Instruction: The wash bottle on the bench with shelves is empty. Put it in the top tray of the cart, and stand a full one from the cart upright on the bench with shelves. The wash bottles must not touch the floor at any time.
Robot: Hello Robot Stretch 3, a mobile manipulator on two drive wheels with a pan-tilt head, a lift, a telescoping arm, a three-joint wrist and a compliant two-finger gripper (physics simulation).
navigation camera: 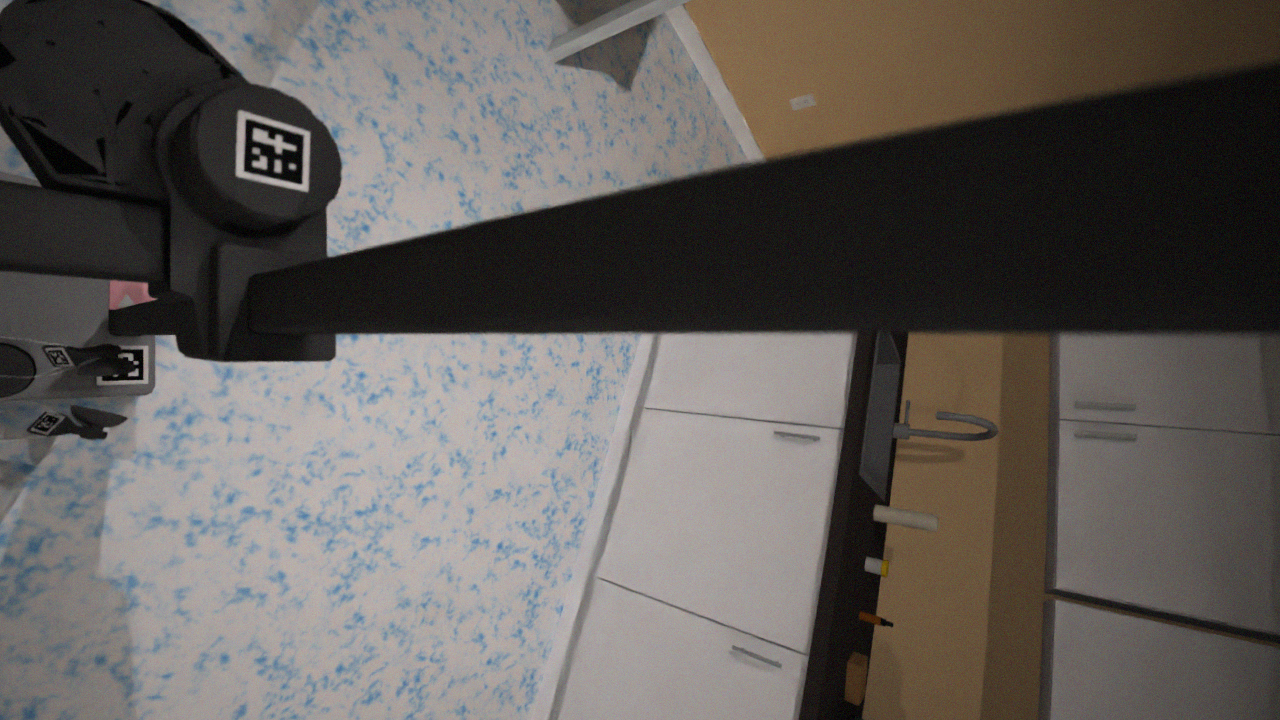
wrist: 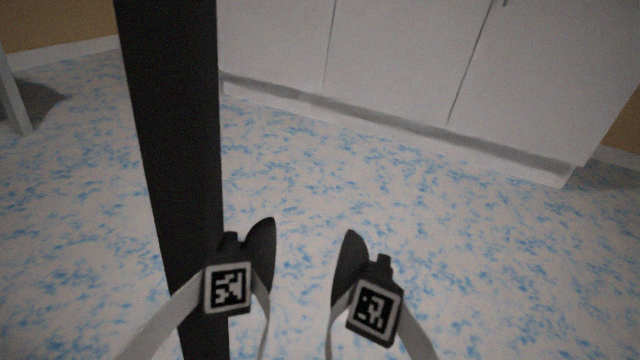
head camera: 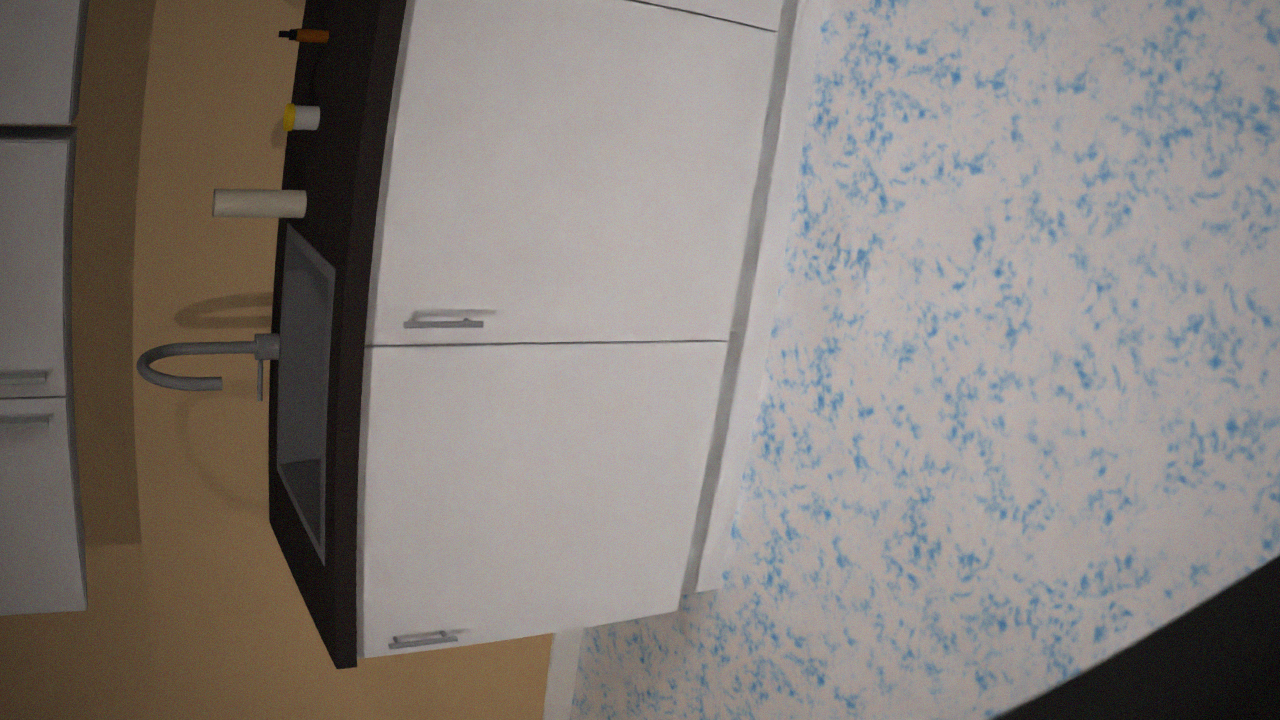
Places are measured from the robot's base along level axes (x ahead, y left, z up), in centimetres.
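Pixels of known places: gripper, fingertip midpoint: (navigation camera: pixel 126 392) (wrist: pixel 306 250).
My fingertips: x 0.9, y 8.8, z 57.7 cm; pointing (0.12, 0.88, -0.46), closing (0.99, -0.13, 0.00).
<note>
For each thing: its top centre in the pictures, then the offset to it from my fingertips. "*": a spot on its surface instead. Level surfaces: height alone.
- blue-speckled floor, surface height: dz -57.7 cm
- tap, top centre: (head camera: pixel 136 366) (navigation camera: pixel 998 431) dx +18.0, dy +182.8, dz +65.3 cm
- pale cylinder, surface spot: (head camera: pixel 259 203) * dx +45.0, dy +162.9, dz +42.5 cm
- yellow-lidded jar, surface spot: (head camera: pixel 306 117) * dx +58.6, dy +153.7, dz +35.8 cm
- small orange item, surface spot: (head camera: pixel 313 36) * dx +72.9, dy +149.7, dz +36.2 cm
- pale leg, surface spot: (wrist: pixel 16 100) * dx -100.4, dy +106.3, dz -43.2 cm
My gripper (wrist: pixel 306 250) (navigation camera: pixel 114 391) is open, with floor visible between its two fingertips in the wrist view. It hangs above the blue-speckled floor (wrist: pixel 400 215), and in the navigation view it is at the left edge beside the robot's own body. No wash bottle, cart or bench with shelves can be made out in these views.
A white cabinet (head camera: pixel 554 179) (navigation camera: pixel 716 519) (wrist: pixel 400 60) carries a dark counter with a sink (head camera: pixel 304 385), a tap (head camera: pixel 179 347), a pale cylinder (head camera: pixel 259 203), a yellow-lidded jar (head camera: pixel 306 117) and a small orange item (head camera: pixel 313 36). A dark mast (wrist: pixel 180 150) stands left of the fingers. A pale leg (wrist: pixel 16 100) stands further left.
</note>
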